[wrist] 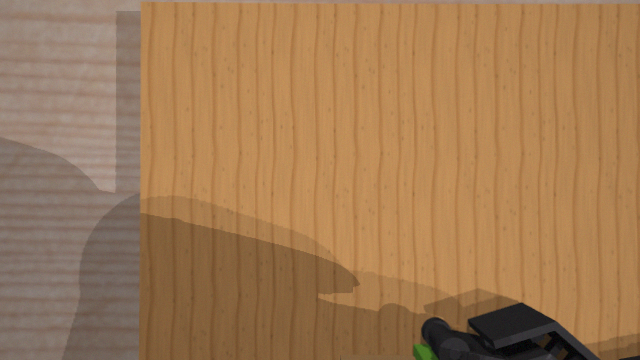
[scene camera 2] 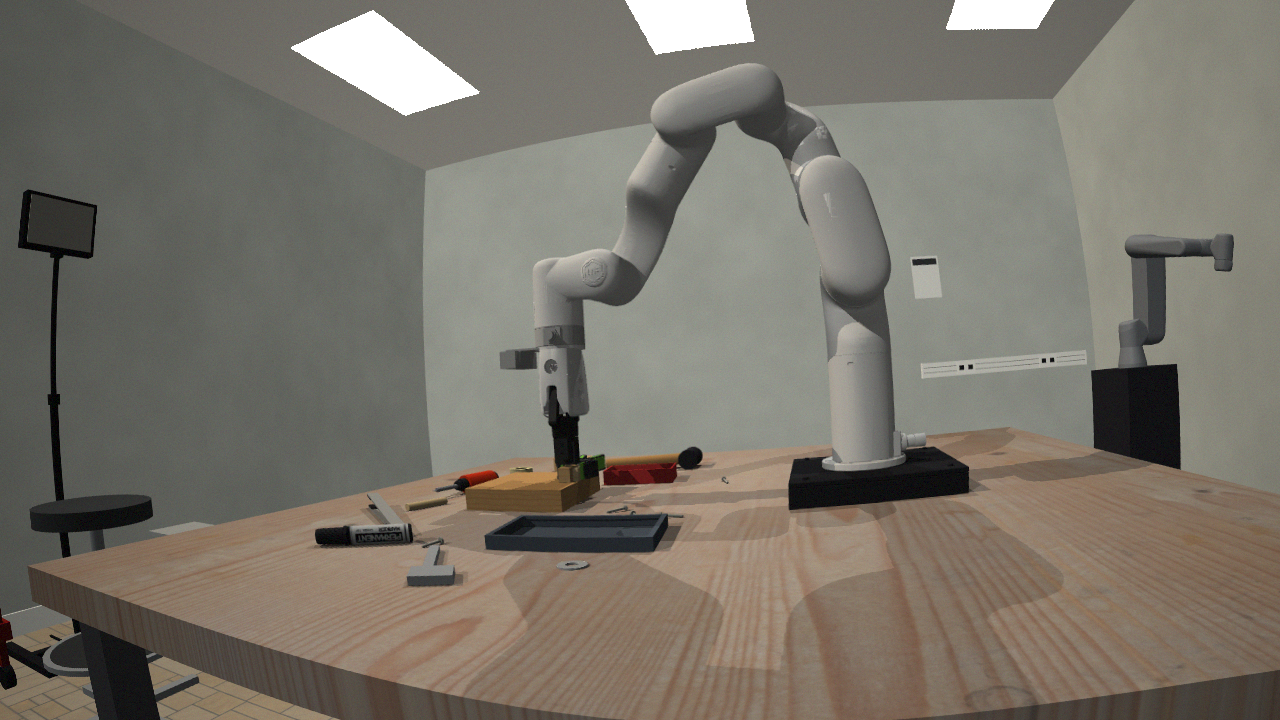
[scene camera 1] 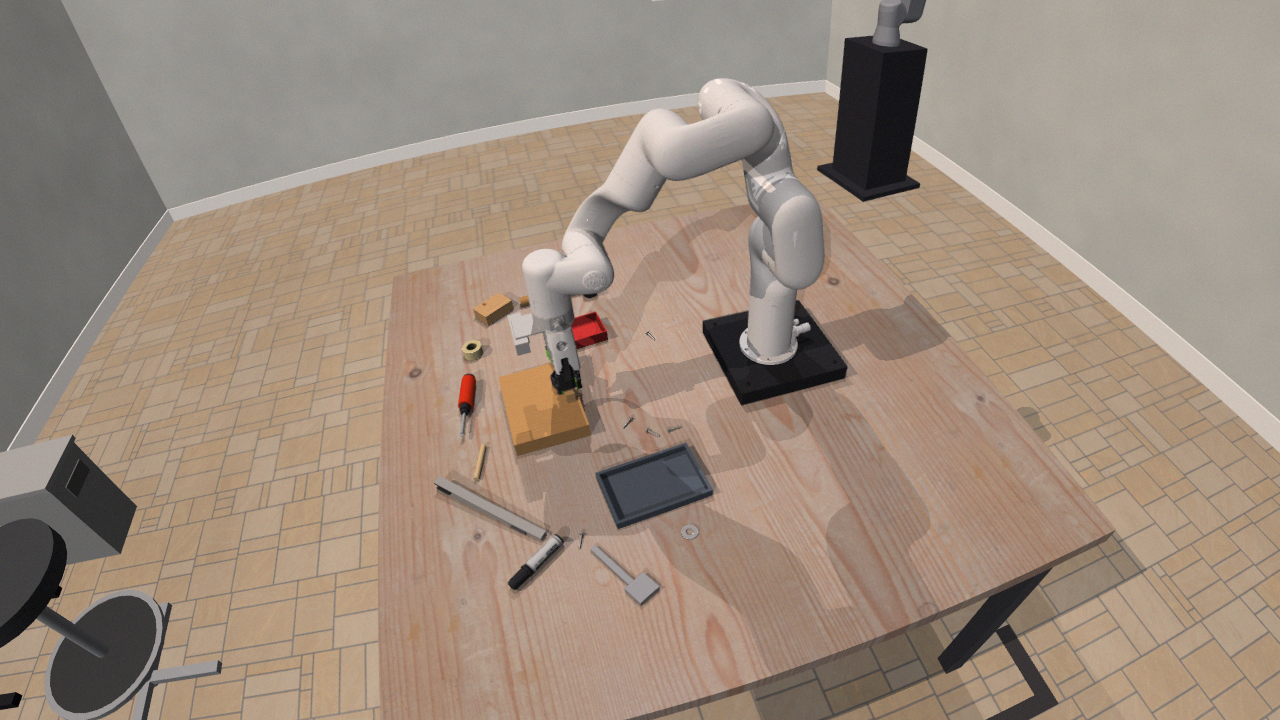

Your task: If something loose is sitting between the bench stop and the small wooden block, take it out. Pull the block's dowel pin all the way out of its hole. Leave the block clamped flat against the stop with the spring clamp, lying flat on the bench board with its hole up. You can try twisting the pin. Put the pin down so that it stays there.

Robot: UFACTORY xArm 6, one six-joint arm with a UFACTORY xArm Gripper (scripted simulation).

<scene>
gripper: scene camera 2 567, 464; scene camera 1 567, 385; not seen in the wrist view (out of frame)
orange bench board: wrist; scene camera 2 521, 491; scene camera 1
red tray: scene camera 2 652, 473; scene camera 1 588, 325; not seen in the wrist view (out of frame)
marker: scene camera 2; scene camera 1; not seen in the wrist view (out of frame)
dark tray: scene camera 2 559, 533; scene camera 1 636, 488; not seen in the wrist view (out of frame)
same spot on marker: (scene camera 1: 551, 546) = (scene camera 2: 391, 526)
same spot on orange bench board: (wrist: 304, 179) = (scene camera 1: 539, 415)
</scene>
